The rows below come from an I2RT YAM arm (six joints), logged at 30 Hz.
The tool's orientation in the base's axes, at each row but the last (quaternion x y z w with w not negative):
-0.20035, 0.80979, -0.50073, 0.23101
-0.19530, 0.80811, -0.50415, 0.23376
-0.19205, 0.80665, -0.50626, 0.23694
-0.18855, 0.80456, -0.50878, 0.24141
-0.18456, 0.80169, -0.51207, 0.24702
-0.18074, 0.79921, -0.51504, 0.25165
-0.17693, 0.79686, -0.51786, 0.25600
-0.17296, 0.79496, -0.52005, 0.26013
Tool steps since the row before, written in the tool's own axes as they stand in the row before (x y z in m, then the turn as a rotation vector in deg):
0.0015, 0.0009, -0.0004, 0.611, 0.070, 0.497
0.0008, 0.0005, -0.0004, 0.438, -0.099, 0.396
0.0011, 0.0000, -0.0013, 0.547, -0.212, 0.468
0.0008, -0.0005, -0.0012, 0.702, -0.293, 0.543
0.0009, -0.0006, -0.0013, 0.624, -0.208, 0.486
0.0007, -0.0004, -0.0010, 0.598, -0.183, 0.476
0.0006, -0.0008, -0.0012, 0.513, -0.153, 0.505
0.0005, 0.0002, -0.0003, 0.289, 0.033, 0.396
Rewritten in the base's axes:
-0.0015, -0.0002, -0.0009, -0.218, -0.667, -0.364
-0.0009, 0.0001, -0.0004, -0.121, -0.569, -0.141
-0.0016, 0.0003, 0.0003, -0.161, -0.728, -0.086
-0.0013, 0.0002, 0.0007, -0.238, -0.901, -0.070
-0.0015, 0.0002, 0.0008, -0.212, -0.782, -0.111
-0.0011, 0.0002, 0.0006, -0.198, -0.750, -0.125
-0.0012, 0.0002, 0.0010, -0.112, -0.713, -0.143
-0.0006, 0.0000, -0.0002, 0.002, -0.436, -0.226

